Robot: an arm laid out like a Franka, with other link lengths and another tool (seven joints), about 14 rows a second.
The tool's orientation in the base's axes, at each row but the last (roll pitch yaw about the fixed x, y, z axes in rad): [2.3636, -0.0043, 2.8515]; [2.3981, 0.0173, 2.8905]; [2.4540, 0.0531, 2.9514]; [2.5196, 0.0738, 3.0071]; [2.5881, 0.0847, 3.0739]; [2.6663, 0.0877, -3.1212]
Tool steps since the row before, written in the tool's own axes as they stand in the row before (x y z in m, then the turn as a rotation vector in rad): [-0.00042, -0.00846, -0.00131, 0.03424, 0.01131, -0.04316]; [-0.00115, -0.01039, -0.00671, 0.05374, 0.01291, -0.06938]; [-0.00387, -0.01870, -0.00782, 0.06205, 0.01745, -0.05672]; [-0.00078, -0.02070, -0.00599, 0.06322, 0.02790, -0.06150]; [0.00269, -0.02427, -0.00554, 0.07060, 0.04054, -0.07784]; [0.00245, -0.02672, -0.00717, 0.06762, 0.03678, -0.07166]
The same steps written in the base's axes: [-0.00160, -0.00677, -0.00501, -0.03901, -0.01156, 0.03883]; [-0.00188, -0.01210, -0.00207, -0.06236, -0.02268, 0.05887]; [0.00043, -0.01985, -0.00561, -0.06796, -0.00984, 0.05154]; [-0.00143, -0.02031, -0.00712, -0.06908, -0.00393, 0.06140]; [-0.00359, -0.02337, -0.00824, -0.07801, -0.00116, 0.08124]; [-0.00138, -0.02707, -0.00604, -0.07440, -0.00161, 0.07432]
